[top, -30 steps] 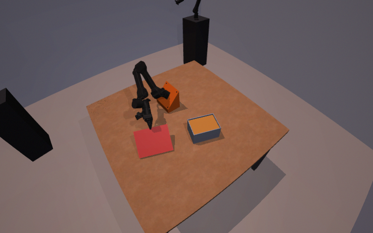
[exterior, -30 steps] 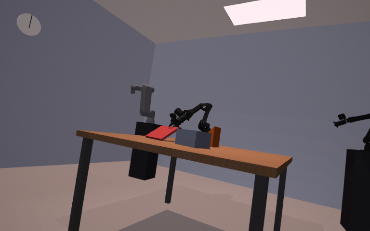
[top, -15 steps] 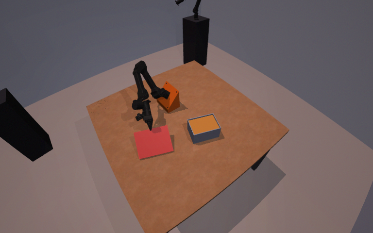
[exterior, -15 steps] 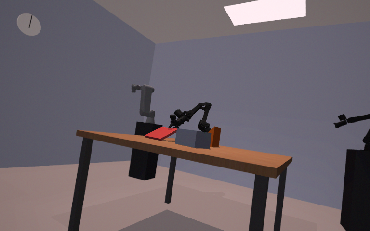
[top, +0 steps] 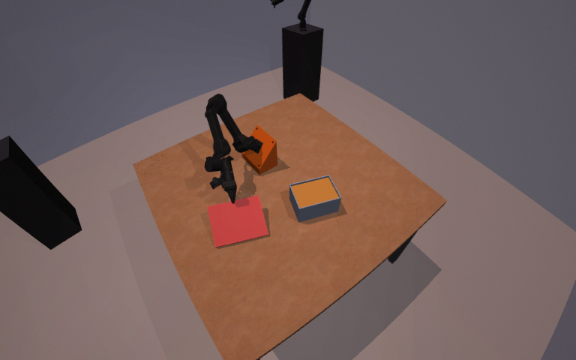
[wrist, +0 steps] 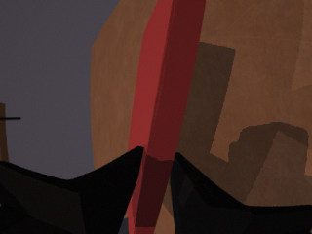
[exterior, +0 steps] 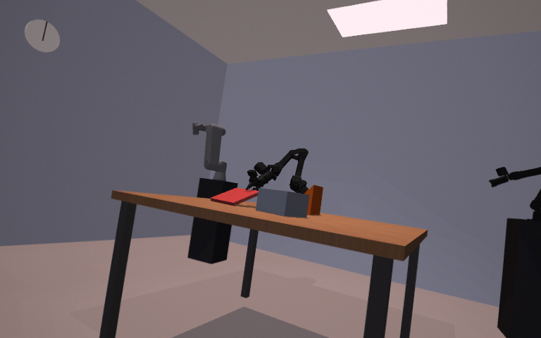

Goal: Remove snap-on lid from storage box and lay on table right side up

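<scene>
The red lid is 7 cm ahead of my gripper tip, 3 cm to the right of it and 3 cm below it. The rest, counted from my gripper tip: grey-blue storage box 22 cm ahead, 31 cm to the left, 3 cm below.
</scene>
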